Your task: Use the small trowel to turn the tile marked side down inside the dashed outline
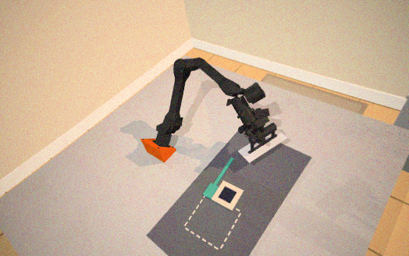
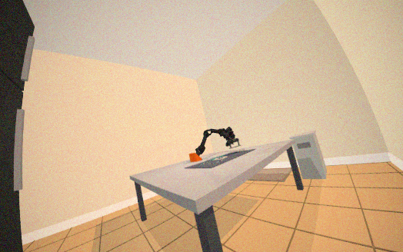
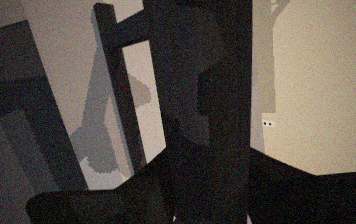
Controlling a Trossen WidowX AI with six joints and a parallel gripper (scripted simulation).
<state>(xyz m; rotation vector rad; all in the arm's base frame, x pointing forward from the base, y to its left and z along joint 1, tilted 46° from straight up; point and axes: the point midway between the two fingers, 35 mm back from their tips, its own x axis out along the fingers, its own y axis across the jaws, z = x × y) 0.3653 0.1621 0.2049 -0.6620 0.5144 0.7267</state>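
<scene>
My gripper tip is 23 cm to the left of the tan tile and 10 cm above it. Round my gripper tip: dark mat: 20 cm to the right, 13 cm below, 1 cm ahead; then teal trowel: 21 cm to the right, 10 cm below, 7 cm behind.
</scene>
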